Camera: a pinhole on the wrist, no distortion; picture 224 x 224 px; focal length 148.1 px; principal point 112.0 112.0 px. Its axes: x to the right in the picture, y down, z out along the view. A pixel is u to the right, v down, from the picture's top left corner.
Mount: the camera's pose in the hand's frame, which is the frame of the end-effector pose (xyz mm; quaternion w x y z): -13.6 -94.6 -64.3 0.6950 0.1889 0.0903 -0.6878
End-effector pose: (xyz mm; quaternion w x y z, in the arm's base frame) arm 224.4 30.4 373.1 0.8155 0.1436 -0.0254 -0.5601
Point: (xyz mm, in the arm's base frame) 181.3 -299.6 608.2
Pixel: outside the picture
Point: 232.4 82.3 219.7
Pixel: behind the camera
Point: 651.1 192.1 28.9
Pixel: behind the camera
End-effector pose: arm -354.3 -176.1 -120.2 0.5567 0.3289 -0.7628 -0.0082
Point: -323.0 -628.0 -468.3
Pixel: 190.2 111.6
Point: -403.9 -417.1 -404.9
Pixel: 130.6 91.2
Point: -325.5 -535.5 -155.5
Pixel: outside the picture
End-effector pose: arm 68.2 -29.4 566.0 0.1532 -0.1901 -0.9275 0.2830
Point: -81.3 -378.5 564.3
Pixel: 148.3 127.1
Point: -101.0 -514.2 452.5
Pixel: 129.6 111.0
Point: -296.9 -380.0 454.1
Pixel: 117.9 182.4
